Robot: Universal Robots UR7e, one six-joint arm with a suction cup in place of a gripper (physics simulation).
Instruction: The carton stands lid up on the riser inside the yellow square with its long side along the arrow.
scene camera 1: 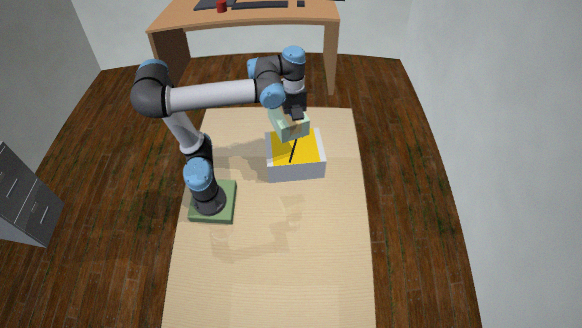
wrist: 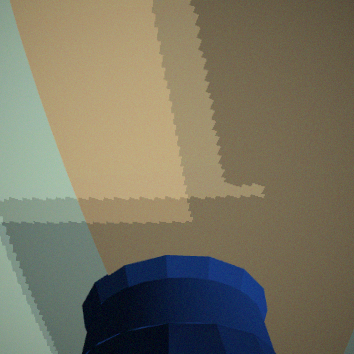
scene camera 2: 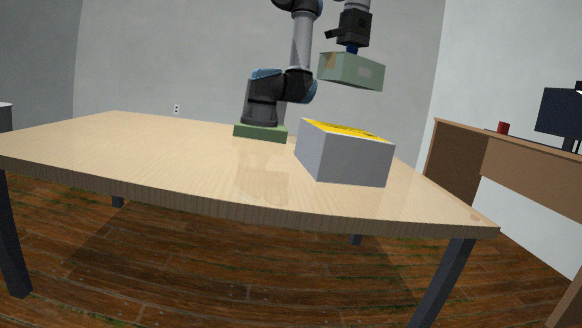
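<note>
The pale green carton [scene camera 1: 296, 132] [scene camera 2: 350, 72] [wrist: 20, 125] hangs on my gripper's blue suction cup [scene camera 2: 352, 49] [wrist: 175, 300], well above the riser. The cup sits on the brown tape strip of its upper face; the carton looks about level. The grey-white riser [scene camera 1: 297, 173] [scene camera 2: 355, 160] stands on the table. On its top lies the yellow square [scene camera 1: 310, 150] [scene camera 2: 320, 123] with the black arrow [scene camera 1: 293, 151]. In scene camera 1 the carton covers the far part of the square and the arrow's far end. Its long side is turned at an angle to the arrow.
The wooden table [scene camera 1: 300, 260] [scene camera 2: 150, 155] bears the riser and the arm's green base plate [scene camera 1: 226, 210] [scene camera 2: 260, 133]. A brown desk [scene camera 1: 250, 16] [scene camera 2: 455, 165] with a red cup [scene camera 1: 221, 6] [scene camera 2: 503, 128] stands beyond. A grey drawer cabinet [scene camera 1: 25, 200] stands at the left.
</note>
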